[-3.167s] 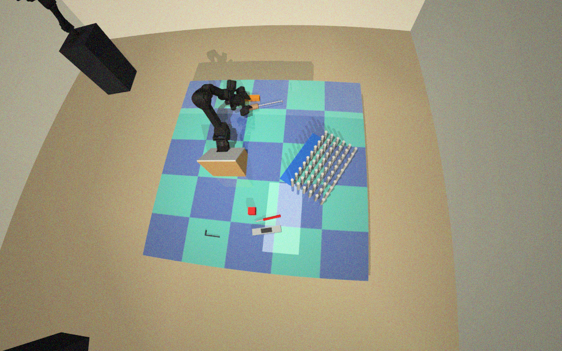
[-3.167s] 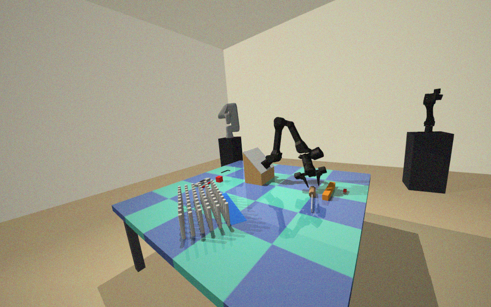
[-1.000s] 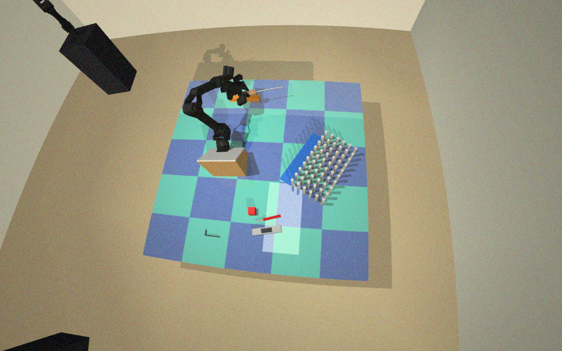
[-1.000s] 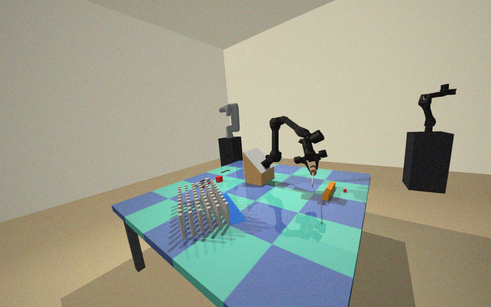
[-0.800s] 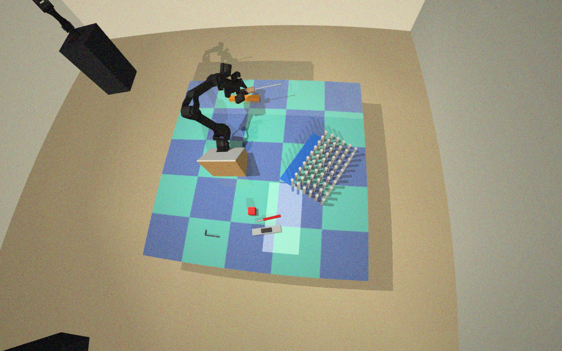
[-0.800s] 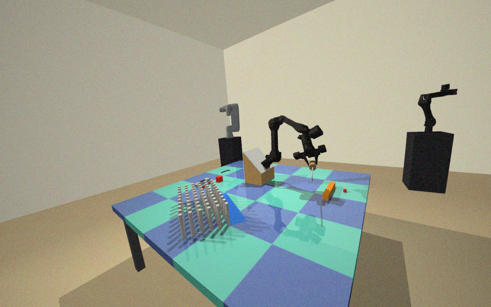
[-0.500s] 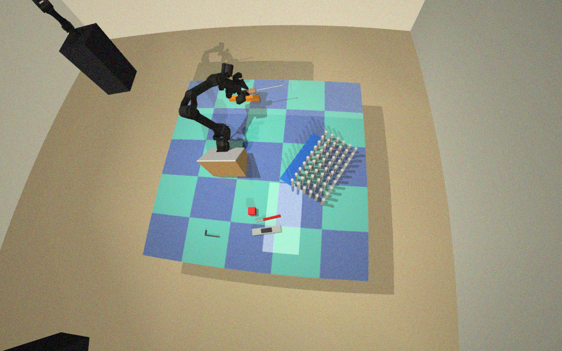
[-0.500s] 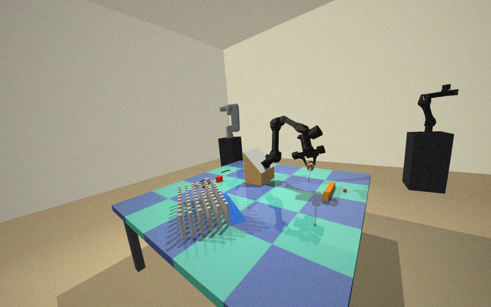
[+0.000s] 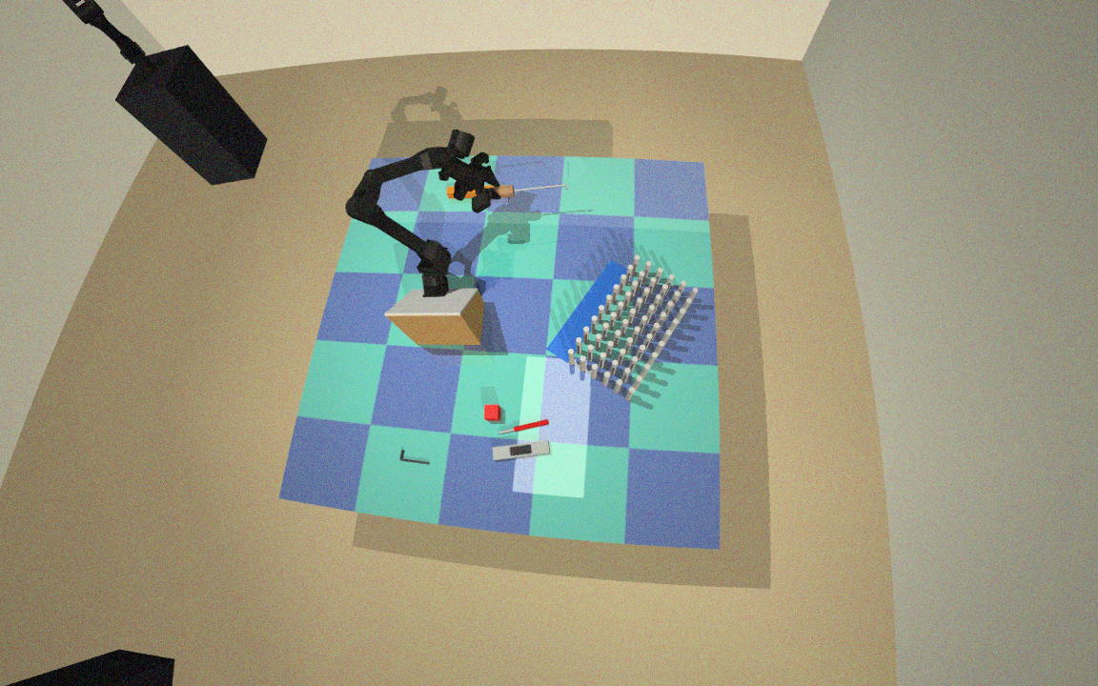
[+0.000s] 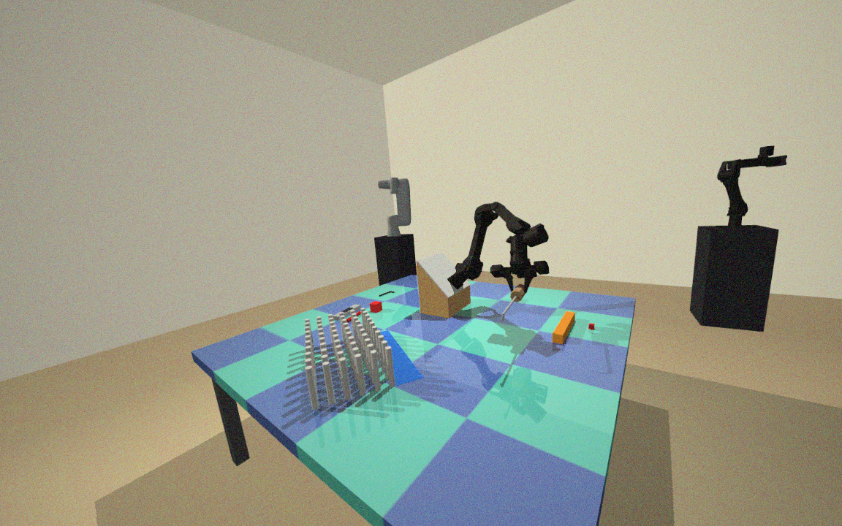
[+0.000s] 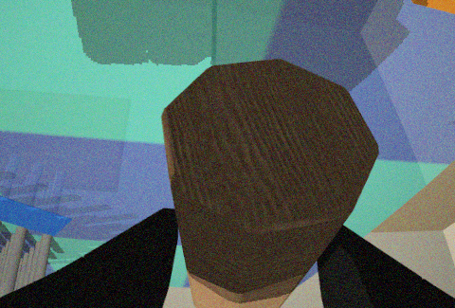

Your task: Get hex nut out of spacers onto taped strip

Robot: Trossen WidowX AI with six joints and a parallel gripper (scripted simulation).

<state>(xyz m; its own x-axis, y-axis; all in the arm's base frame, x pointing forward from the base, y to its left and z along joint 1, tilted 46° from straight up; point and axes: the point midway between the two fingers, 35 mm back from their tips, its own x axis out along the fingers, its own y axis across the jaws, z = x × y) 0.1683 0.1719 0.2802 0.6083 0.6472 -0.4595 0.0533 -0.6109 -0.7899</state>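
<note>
The wooden-handled pick is 110 mm ahead of my gripper tip. Also, from my gripper tip: orange block (140 mm below, 130 mm to the left, 110 mm behind); small red cube (210 mm to the left, 160 mm behind, 150 mm below); blue taped strip (350 mm to the right, 270 mm ahead, 160 mm below).
</note>
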